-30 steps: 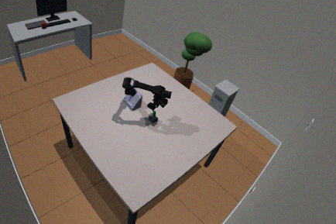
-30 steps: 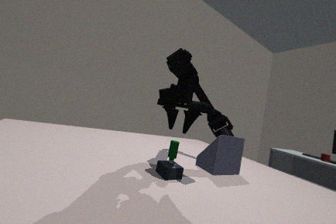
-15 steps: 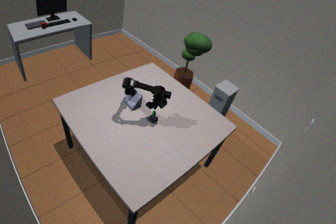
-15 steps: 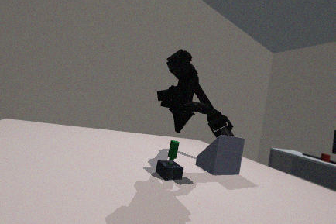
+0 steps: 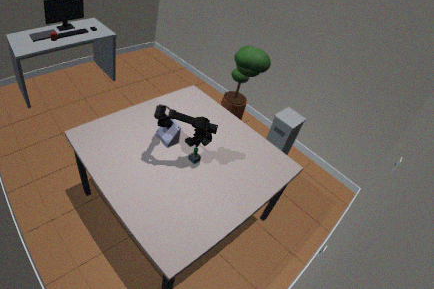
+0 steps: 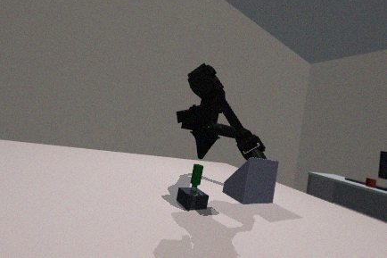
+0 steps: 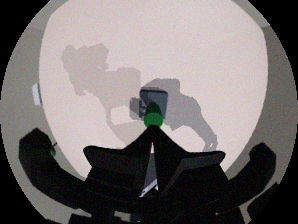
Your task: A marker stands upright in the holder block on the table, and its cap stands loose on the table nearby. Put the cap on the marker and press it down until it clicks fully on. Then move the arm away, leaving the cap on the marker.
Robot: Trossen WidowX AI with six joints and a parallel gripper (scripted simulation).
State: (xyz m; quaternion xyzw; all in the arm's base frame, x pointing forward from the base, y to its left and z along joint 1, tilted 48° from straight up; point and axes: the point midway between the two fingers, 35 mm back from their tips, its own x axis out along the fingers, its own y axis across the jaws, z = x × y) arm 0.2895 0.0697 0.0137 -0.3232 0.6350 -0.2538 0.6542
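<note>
Now: the green cap 4 cm below my gripper tip. Also, from my gripper tip: holder block 11 cm below.
</note>
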